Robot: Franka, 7 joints.
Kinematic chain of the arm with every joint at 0, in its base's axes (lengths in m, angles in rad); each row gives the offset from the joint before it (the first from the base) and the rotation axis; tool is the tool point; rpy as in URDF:
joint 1: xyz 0 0 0.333 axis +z
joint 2: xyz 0 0 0 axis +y
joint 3: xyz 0 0 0.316 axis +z
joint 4: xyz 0.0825 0 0 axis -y
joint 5: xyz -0.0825 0 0.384 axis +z
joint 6: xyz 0 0 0 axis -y
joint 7: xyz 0.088 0 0 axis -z
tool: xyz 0 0 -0.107 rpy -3.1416 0 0
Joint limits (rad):
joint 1: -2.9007..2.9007
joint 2: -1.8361..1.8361
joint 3: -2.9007..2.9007
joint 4: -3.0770..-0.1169
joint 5: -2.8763..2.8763
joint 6: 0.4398..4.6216
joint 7: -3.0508..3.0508
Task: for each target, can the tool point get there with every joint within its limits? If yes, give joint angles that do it. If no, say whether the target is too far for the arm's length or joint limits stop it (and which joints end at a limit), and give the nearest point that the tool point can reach.
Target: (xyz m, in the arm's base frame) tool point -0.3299 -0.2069 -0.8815
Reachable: no: too far | nearest point -0.2852 -0.1789 -0.3581 | short by 0.526 m
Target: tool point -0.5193 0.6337 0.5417
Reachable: yes | joints 1.9946 1.3227 1.8530 -0.3825 -1.3760 2.0645 0.9350
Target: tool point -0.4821 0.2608 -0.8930
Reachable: no: too far | nearest point -0.3621 0.1959 -0.3450 | short by 0.565 m
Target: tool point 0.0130 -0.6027 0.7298
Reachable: yes | joints 2.3928 -1.4666 1.0720 -1.4604 1.4908 3.2763 -1.4680
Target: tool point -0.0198 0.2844 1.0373
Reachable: yes | joints 0.7593 0.5016 1.9183 -0.4264 0.8043 1.2259 -0.4576
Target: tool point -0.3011 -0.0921 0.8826
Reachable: yes | joints -2.3626 -0.2357 -0.5885 -1.1070 -2.3206 4.1654 2.5651
